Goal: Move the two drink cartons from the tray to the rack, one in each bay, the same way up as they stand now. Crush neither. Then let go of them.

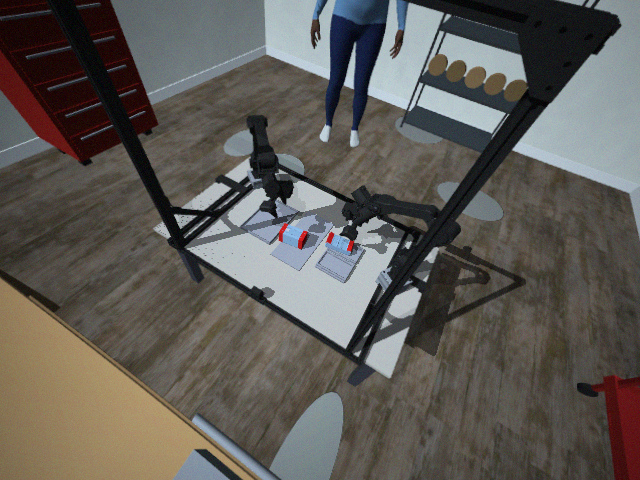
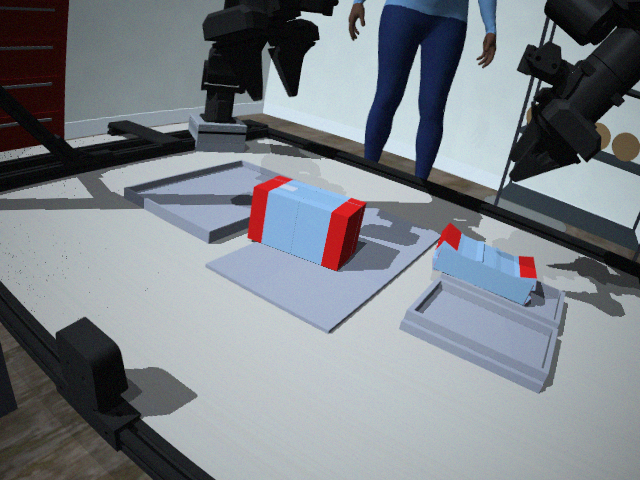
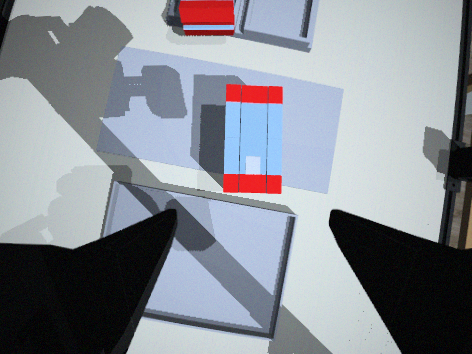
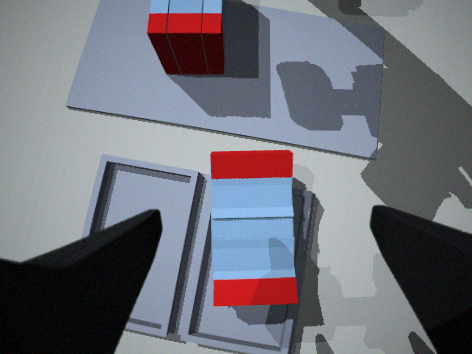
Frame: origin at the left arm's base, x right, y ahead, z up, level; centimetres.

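Seen in the pictures: left gripper, fingertip midpoint: (image 1: 281,210) (image 2: 276,98) (image 3: 253,216); right gripper, fingertip midpoint: (image 1: 343,227) (image 2: 511,168) (image 4: 265,218); left arm's base, origin of the base link: (image 1: 258,174) (image 2: 217,119).
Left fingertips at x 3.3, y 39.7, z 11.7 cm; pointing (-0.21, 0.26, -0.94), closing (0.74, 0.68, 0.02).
Observation:
Offsets run from my left fingertips to a thing's top centre. "spot": to the spot under its first point.
A blue carton with red ends {dx -3.8, dy +5.9, dz -10.1 cm} (image 1: 293,236) (image 2: 297,222) (image 3: 253,130) (image 4: 185,24) stands on the flat plate, its long edge down. A second carton {dx -23.0, dy +18.4, dz -11.2 cm} (image 1: 340,242) (image 2: 483,273) (image 3: 207,15) (image 4: 252,225) is creased and sagging in its middle; it lies over the rack's far bay, and how deep it sits is hidden. The rack {dx -20.5, dy +24.1, dz -15.3 cm} (image 2: 475,361) (image 4: 96,195) has its near bay empty. The tray {dx +1.3, dy -10.6, dz -15.7 cm} (image 2: 175,223) (image 3: 288,260) is empty. My left gripper (image 2: 273,97) (image 3: 253,216) is open above the tray side. My right gripper (image 2: 516,166) (image 4: 265,218) is open above the second carton.
The flat plate (image 1: 294,260) (image 2: 320,304) (image 3: 310,140) (image 4: 125,95) lies between tray and rack. A dark frame runs around the table, with a black block {spot: dx +22.0, dy +27.5, dz -11.9 cm} (image 1: 256,292) (image 2: 93,361) on its front rail. A person (image 1: 356,67) (image 2: 418,82) stands behind the table.

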